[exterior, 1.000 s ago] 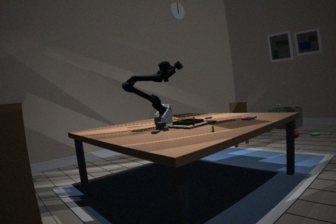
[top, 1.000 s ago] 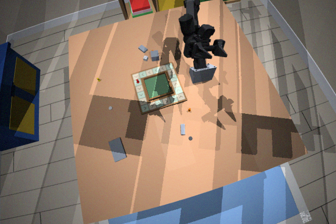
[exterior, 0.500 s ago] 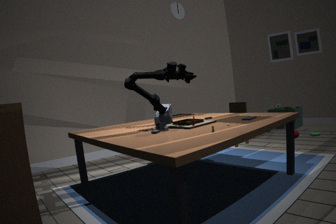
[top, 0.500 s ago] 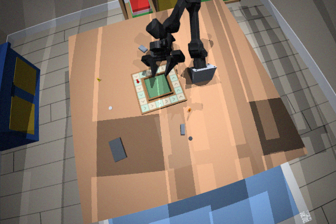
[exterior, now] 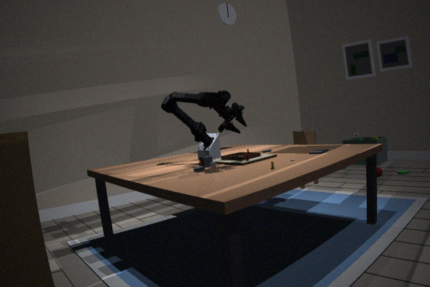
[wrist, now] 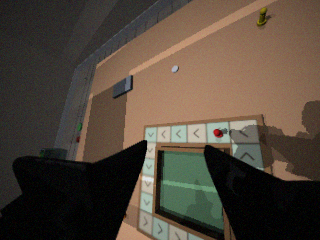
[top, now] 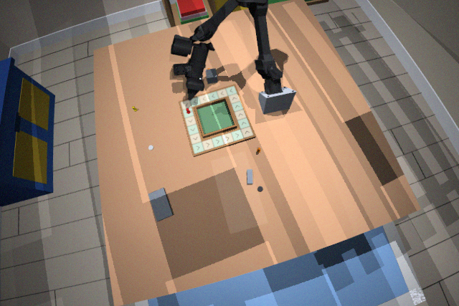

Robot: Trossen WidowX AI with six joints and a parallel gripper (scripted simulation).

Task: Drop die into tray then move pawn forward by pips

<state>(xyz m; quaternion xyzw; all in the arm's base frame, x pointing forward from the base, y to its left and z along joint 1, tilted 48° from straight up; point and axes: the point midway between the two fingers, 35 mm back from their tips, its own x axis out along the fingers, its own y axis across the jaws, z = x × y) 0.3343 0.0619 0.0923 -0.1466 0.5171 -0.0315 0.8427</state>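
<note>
The white die is 4 cm behind my gripper tip, 19 cm to the right of it and 16 cm below it. The rest, counted from my gripper tip: red pawn: 3 cm ahead, 2 cm to the right, 14 cm below; yellow pawn: 29 cm ahead, 9 cm to the right, 16 cm below; white disc: 23 cm ahead, 12 cm to the left, 17 cm below.
</note>
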